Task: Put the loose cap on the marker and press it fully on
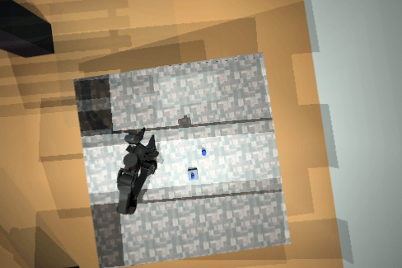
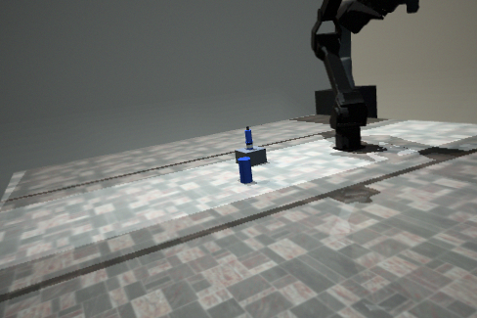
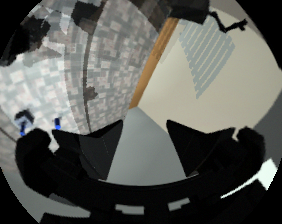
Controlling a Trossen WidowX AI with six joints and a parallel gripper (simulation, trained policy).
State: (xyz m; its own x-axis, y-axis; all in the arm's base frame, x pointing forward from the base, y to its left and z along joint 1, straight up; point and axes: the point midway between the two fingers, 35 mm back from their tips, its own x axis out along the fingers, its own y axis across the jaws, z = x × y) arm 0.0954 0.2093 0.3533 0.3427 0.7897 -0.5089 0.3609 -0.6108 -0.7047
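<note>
Now: gripper tip 25 cm short of the blue cap, 20 cm to the left of it and 31 cm above it. The rest, counted from my gripper tip: holder block (16 cm ahead, 33 cm to the right, 32 cm below).
</note>
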